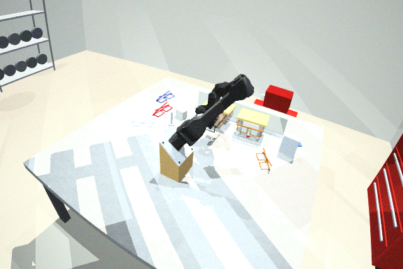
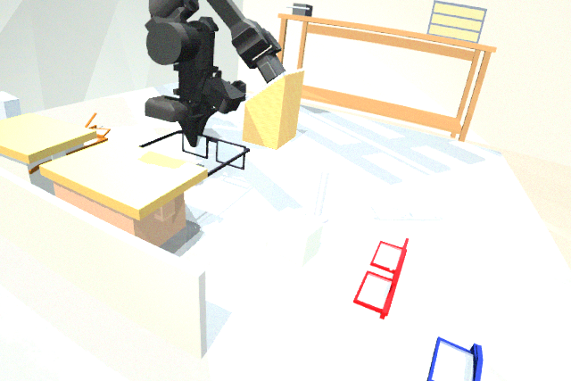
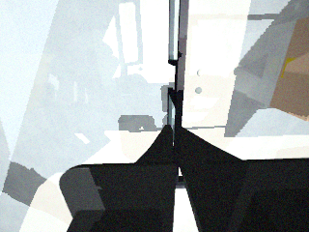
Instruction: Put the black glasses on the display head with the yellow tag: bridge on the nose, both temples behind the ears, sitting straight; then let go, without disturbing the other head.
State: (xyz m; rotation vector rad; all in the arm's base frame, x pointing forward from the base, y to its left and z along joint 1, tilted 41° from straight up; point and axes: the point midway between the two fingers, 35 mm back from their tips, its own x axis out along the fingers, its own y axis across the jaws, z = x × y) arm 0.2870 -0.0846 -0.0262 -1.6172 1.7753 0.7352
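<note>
The tan display head lies 170 mm ahead of my gripper tip, 30 mm to the left of it and 10 mm below it. Round my gripper tip: small post: 10 mm ahead, 240 mm to the left, 40 mm below; then grey box: 80 mm ahead, 430 mm to the right, 10 mm below; then low white wall: 290 mm ahead, 90 mm to the right, 10 mm below.
</note>
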